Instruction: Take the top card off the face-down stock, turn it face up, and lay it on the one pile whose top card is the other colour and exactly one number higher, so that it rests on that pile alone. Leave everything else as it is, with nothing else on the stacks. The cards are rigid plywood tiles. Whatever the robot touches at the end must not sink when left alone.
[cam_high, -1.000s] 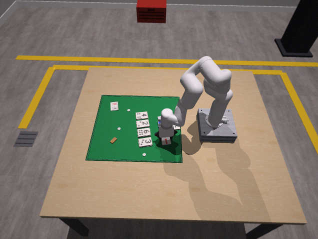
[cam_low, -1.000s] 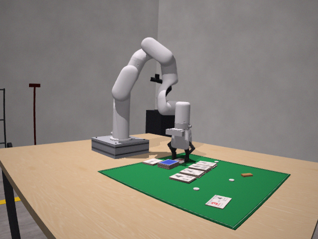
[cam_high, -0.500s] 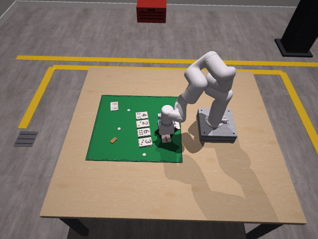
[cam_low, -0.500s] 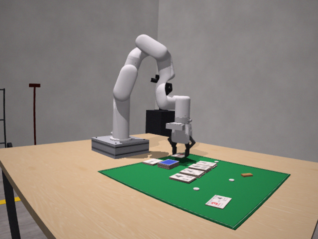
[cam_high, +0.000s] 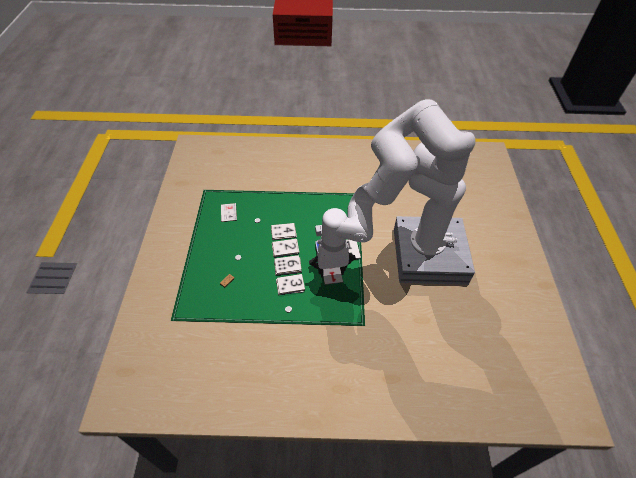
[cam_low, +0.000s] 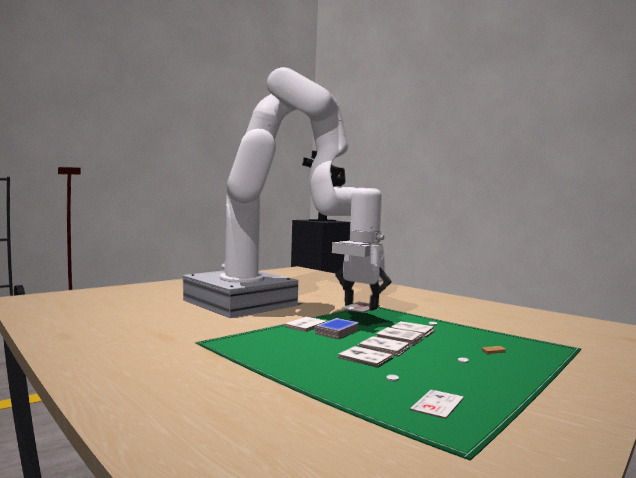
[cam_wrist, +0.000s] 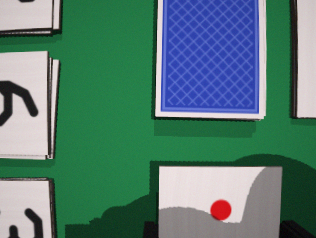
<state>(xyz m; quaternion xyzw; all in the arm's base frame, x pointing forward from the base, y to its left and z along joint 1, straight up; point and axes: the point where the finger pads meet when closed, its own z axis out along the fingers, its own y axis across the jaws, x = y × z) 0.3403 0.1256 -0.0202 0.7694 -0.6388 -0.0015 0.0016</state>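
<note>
Right now the green mat is 21 cm ahead of my hand, 12 cm to the right of it and 7 cm below it. From my hand the other things lie so: brown block (36 cm ahead, 2 cm to the left, 5 cm below).
</note>
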